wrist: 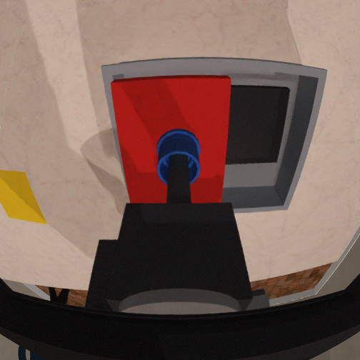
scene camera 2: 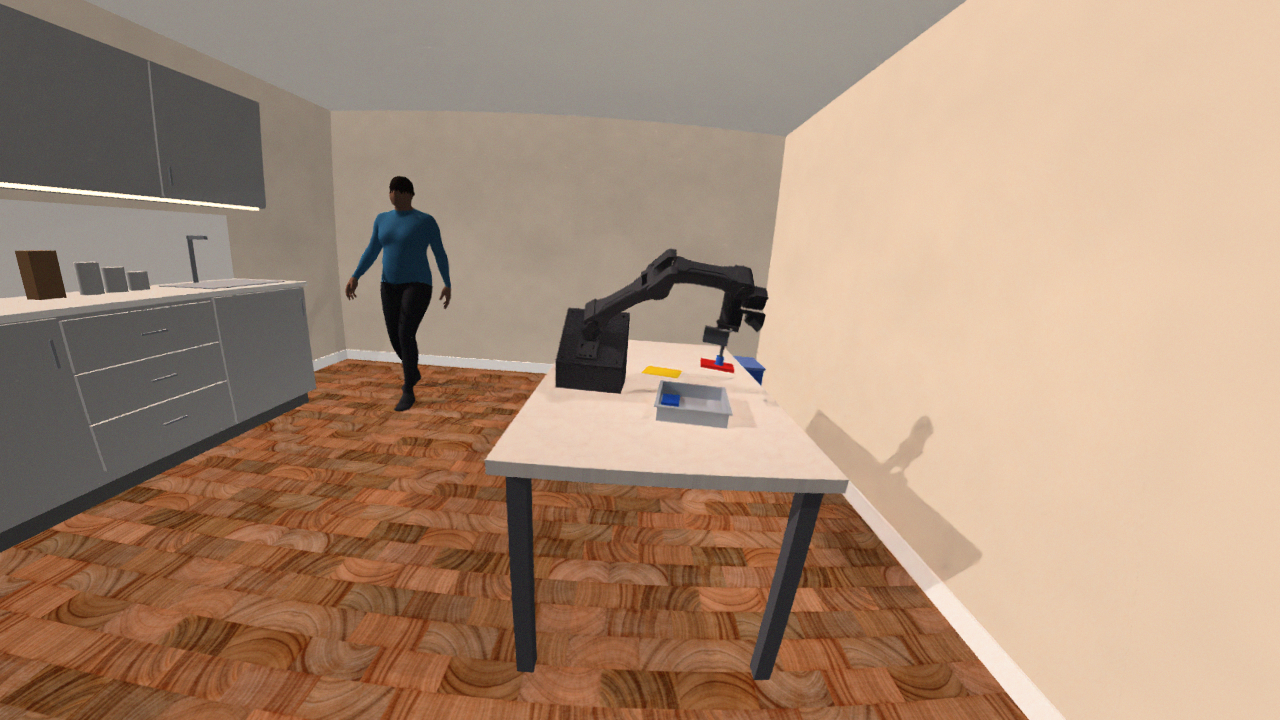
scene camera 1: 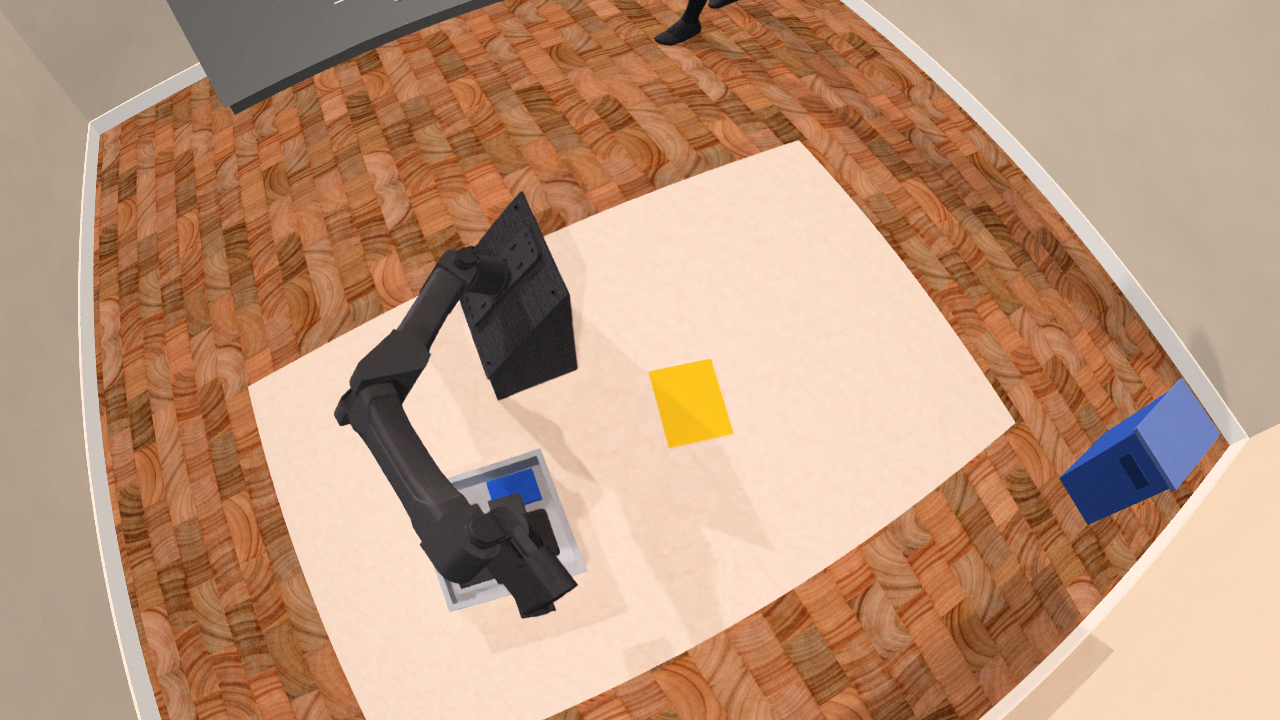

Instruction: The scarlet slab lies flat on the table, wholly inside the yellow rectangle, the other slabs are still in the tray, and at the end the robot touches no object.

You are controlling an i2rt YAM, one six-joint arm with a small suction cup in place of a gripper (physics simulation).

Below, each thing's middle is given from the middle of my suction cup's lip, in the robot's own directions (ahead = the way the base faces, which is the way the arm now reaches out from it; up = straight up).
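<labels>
Scarlet slab (wrist: 145, 107): my suction cup 10 mm past it, 10 mm above it. From my suction cup: grey tray (scene camera 1: 472, 484), 70 mm behind, 40 mm to the right, 130 mm below; blue slab (scene camera 1: 524, 482), 140 mm behind, 10 mm to the left, 150 mm below; black slab (wrist: 257, 113), 60 mm behind, 100 mm to the right, 150 mm below.
</labels>
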